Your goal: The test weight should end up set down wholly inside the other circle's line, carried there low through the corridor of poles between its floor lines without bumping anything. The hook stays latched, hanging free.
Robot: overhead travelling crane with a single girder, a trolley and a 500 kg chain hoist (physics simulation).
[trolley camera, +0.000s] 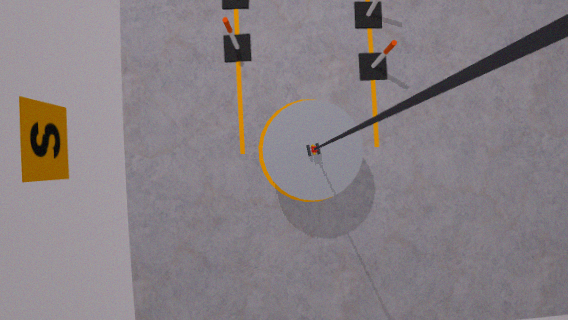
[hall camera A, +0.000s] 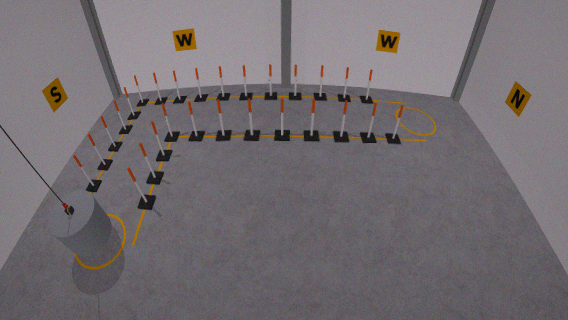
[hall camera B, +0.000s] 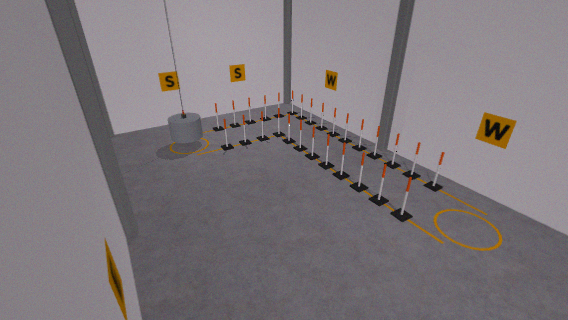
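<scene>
The grey cylindrical test weight (hall camera A: 84, 227) (hall camera B: 185, 130) (trolley camera: 295, 172) hangs upright in the air over the near circle (hall camera A: 125, 236) (hall camera B: 208, 146) (trolley camera: 260, 151), with its shadow on the floor apart from it. My hook (hall camera A: 68, 208) (hall camera B: 183, 115) (trolley camera: 314, 149) is at the middle of its top, on the weight's fitting, and carries it on the chain; the latch is too small to make out. The other circle (hall camera A: 435, 125) (hall camera B: 501, 237) lies at the corridor's far end. The weight hangs outside the corridor, by the ends of its floor lines (trolley camera: 241, 115) (trolley camera: 375, 112).
Orange-and-white poles on black bases line an L-shaped corridor. The nearest bases (trolley camera: 237, 48) (trolley camera: 373, 66) stand beyond the weight in the trolley view. The south wall (trolley camera: 75, 240) is on the left there. The west wall (hall camera A: 240, 45) stands behind the long leg.
</scene>
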